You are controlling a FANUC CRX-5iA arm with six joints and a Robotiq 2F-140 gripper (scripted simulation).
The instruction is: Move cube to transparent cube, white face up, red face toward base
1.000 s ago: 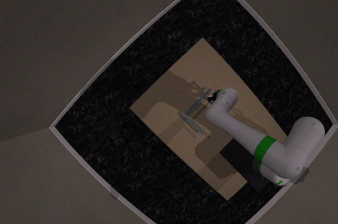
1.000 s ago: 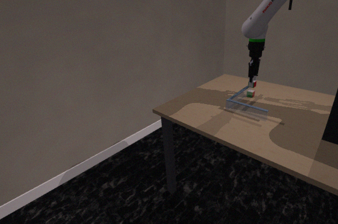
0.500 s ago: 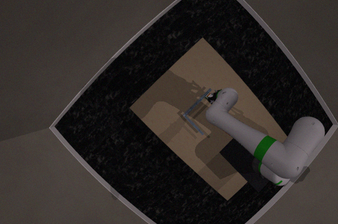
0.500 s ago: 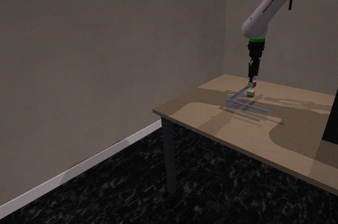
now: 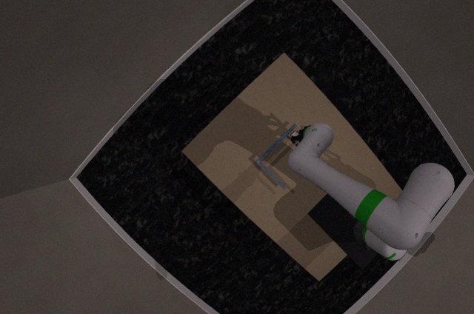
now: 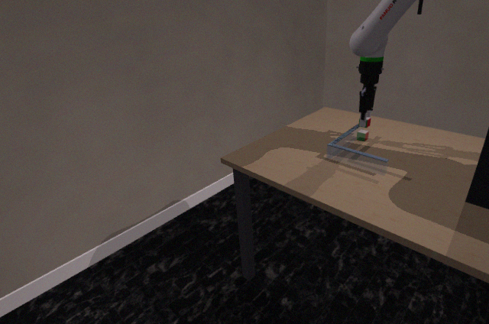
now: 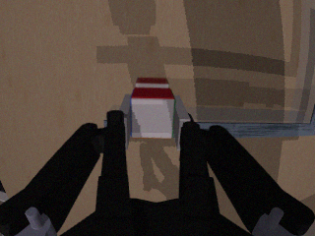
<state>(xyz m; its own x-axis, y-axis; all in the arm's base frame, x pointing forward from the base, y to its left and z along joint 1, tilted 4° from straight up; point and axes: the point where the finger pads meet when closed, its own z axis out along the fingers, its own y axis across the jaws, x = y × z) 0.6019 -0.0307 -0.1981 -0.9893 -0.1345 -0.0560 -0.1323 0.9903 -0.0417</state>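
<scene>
Now: hand 20 mm short of the bar, 110 mm to the right of it and 60 mm above it. Also, from my hand: cube 20 mm below.
</scene>
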